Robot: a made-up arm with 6 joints. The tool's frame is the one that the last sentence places.
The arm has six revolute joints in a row. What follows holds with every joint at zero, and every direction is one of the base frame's.
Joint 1 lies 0.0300 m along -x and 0.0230 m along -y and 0.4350 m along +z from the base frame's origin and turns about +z.
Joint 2 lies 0.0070 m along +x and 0.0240 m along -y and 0.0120 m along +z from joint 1 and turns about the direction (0.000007, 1, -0.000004).
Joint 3 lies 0.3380 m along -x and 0.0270 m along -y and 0.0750 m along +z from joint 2 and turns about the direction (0.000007, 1, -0.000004).
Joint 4 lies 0.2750 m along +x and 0.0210 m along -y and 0.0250 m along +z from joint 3 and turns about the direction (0.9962, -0.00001, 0.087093).
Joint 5 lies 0.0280 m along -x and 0.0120 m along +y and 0.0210 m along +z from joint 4 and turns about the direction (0.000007, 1, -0.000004).
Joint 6 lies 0.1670 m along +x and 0.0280 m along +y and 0.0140 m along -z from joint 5 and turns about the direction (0.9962, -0.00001, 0.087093).
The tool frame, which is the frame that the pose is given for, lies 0.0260 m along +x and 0.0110 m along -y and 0.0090 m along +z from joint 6; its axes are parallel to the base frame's.
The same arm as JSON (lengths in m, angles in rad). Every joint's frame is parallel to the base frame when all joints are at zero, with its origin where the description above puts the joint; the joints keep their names.
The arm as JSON. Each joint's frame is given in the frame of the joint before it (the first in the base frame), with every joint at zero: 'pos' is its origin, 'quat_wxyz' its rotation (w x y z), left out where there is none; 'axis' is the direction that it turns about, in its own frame. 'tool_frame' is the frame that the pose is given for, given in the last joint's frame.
{
  "length_unit": "m",
  "angle_unit": "rad",
  "joints": [
    {
      "joint": "joint 1",
      "pos": [
        -0.03,
        -0.023,
        0.435
      ],
      "axis": "+z"
    },
    {
      "joint": "joint 2",
      "pos": [
        0.007,
        -0.024,
        0.012
      ],
      "axis": "+y"
    },
    {
      "joint": "joint 3",
      "pos": [
        -0.338,
        -0.027,
        0.075
      ],
      "axis": "+y"
    },
    {
      "joint": "joint 4",
      "pos": [
        0.275,
        -0.021,
        0.025
      ],
      "axis": [
        0.9962,
        0.0,
        0.0871
      ]
    },
    {
      "joint": "joint 5",
      "pos": [
        -0.028,
        0.012,
        0.021
      ],
      "axis": "+y"
    },
    {
      "joint": "joint 6",
      "pos": [
        0.167,
        0.028,
        -0.014
      ],
      "axis": [
        0.9962,
        0.0,
        0.0871
      ]
    }
  ],
  "tool_frame": {
    "pos": [
      0.026,
      -0.011,
      0.009
    ]
  }
}

